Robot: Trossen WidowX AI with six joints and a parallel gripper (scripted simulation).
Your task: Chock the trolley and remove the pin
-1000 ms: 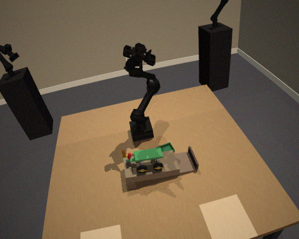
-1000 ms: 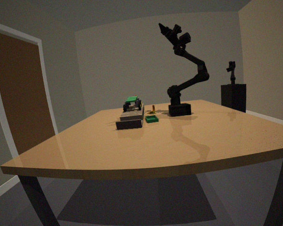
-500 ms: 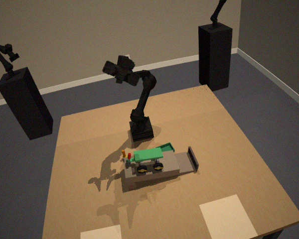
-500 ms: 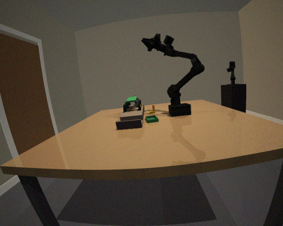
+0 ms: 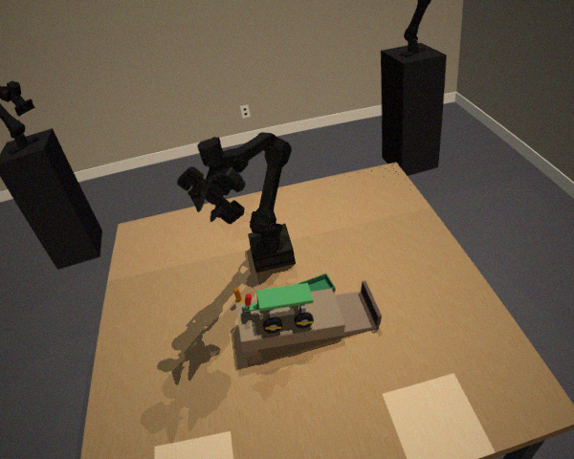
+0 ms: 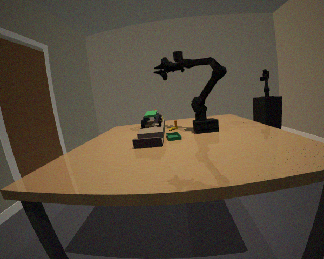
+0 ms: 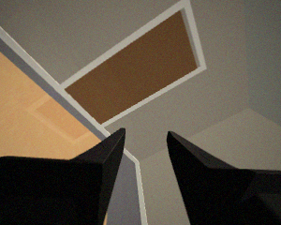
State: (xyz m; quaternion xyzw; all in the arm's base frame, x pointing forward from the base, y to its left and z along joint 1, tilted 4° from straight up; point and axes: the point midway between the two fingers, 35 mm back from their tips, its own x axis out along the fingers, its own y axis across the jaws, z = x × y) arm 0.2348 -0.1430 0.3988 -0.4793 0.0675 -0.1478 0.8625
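Right now the yellow chock is 440 mm below my gripper tip, 90 mm behind it and 20 mm to the left of it. From my gripper tip the other things lie so: ramp: 410 mm below, 140 mm to the left, 50 mm ahead; trolley: 340 mm below, 140 mm to the left, 50 mm ahead; red-headed stop pin: 330 mm below, 40 mm to the left, 20 mm ahead.
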